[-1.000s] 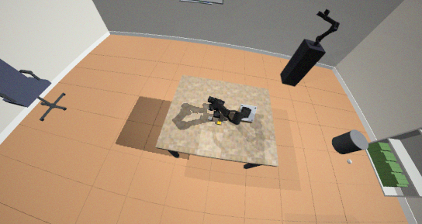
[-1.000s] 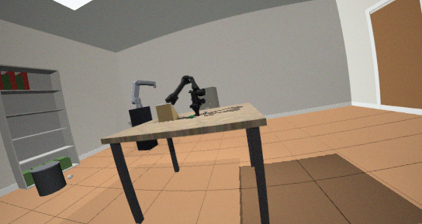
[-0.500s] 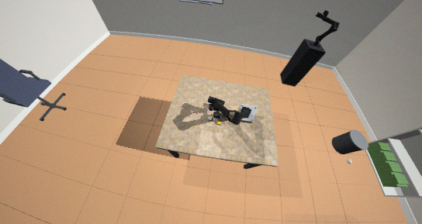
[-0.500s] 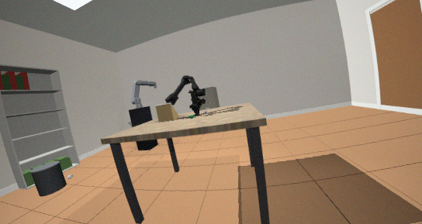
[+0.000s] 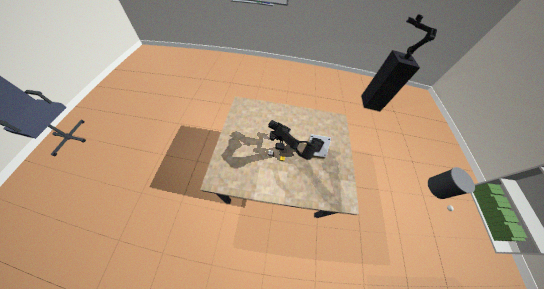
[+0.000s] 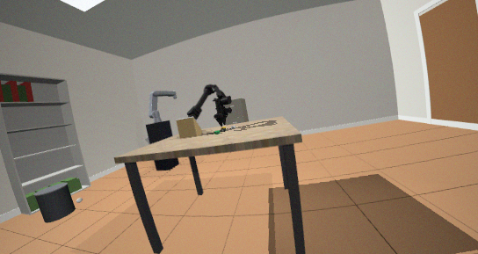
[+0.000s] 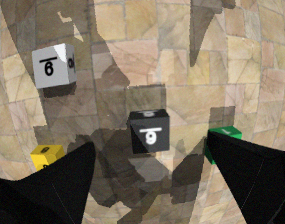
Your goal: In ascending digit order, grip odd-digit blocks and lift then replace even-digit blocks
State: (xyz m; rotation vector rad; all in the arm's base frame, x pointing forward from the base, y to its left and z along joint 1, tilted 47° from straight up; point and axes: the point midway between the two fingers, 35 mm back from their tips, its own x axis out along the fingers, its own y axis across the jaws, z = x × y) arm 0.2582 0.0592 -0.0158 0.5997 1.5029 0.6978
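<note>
Now: the black block 10 mm behind my gripper tip and 30 mm below it. Also, from my gripper tip: white block (50 mm ahead, 80 mm to the left, 30 mm below); green block (30 mm behind, 80 mm to the right, 30 mm below); yellow block (40 mm behind, 100 mm to the left, 30 mm below).
</note>
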